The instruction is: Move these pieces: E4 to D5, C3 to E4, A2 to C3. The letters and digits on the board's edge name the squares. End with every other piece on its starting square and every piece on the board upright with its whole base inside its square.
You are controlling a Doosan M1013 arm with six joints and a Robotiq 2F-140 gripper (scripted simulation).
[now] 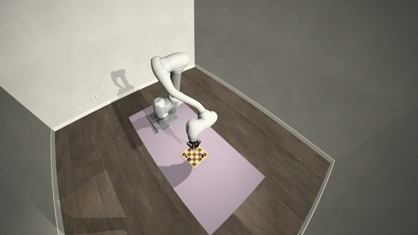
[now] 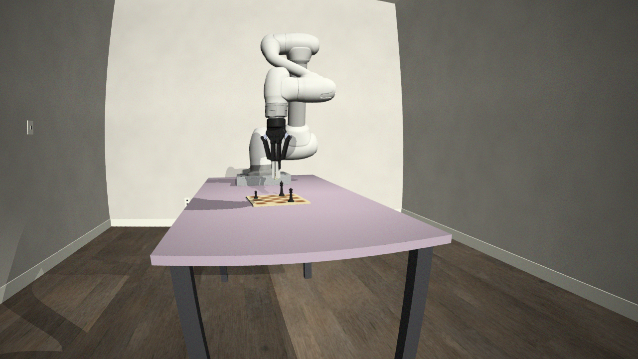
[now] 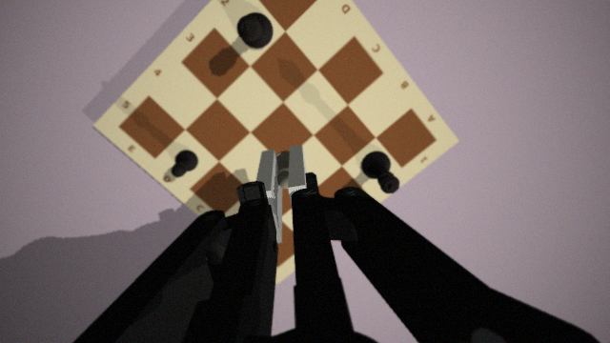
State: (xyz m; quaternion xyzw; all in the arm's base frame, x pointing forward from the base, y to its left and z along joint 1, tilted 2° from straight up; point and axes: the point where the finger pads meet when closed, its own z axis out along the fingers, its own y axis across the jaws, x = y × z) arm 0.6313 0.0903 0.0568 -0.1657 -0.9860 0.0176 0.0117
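Right now my hand is 10 cm above the black pawn, 9 cm to the left of it and 2 cm past it. Round my hand: white pawn: 3 cm below; chessboard: 12 cm below; tall black piece: 9 cm below, 8 cm behind, 2 cm to the left.
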